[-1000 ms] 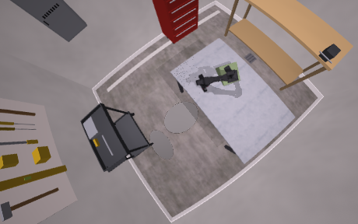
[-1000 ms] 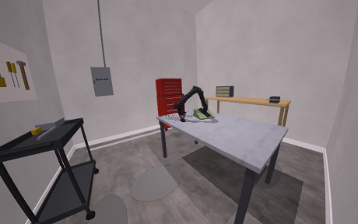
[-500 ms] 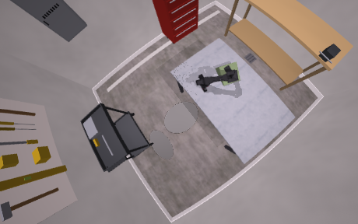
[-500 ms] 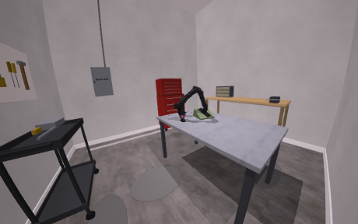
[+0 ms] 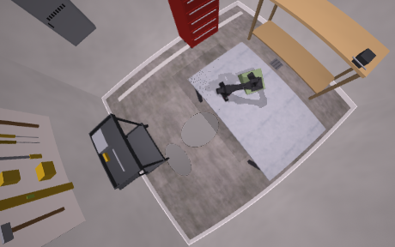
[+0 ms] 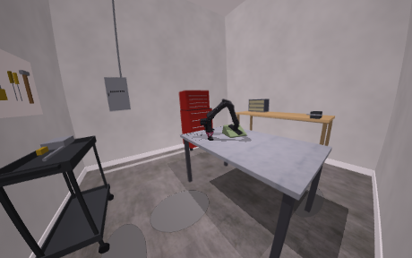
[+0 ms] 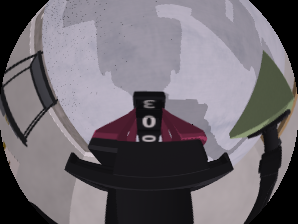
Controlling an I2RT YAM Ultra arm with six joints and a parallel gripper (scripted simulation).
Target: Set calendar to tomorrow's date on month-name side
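The black calendar cube is right at my hand.
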